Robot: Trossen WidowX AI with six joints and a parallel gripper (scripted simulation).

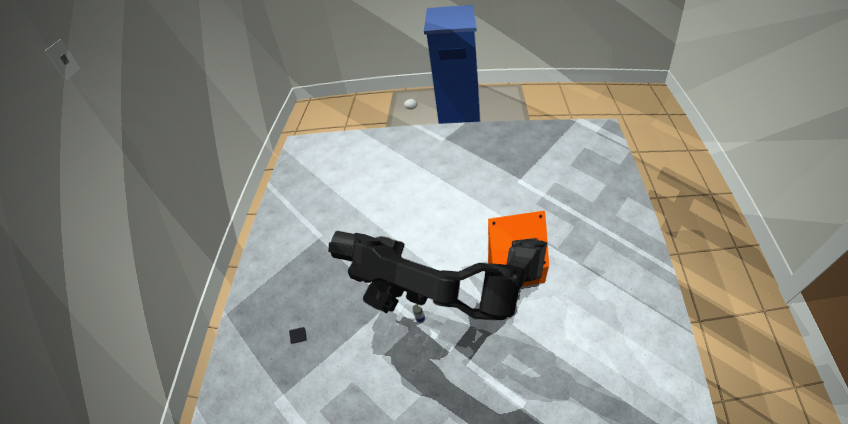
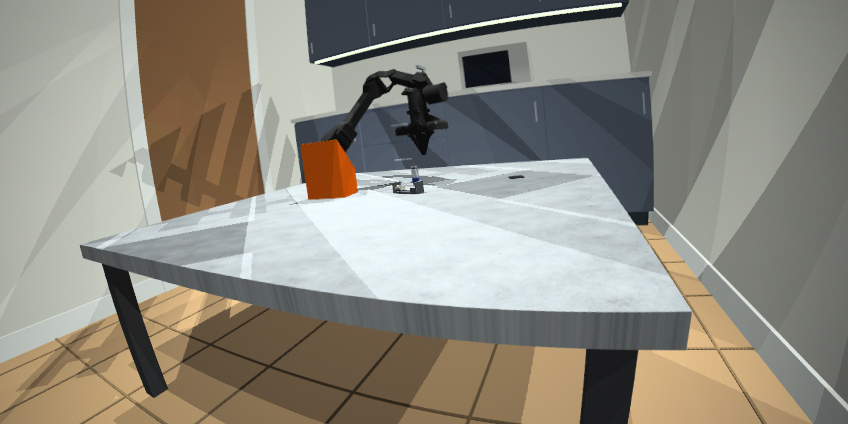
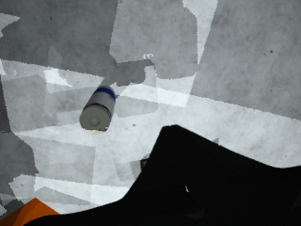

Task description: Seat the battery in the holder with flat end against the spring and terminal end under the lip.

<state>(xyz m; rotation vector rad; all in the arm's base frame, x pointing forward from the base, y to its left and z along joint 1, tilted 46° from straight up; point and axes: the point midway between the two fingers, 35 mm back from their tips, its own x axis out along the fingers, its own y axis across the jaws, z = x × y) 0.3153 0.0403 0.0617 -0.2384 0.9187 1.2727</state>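
The battery lies 7 cm below my gripper tip, 4 cm behind it and 2 cm to the left of it.
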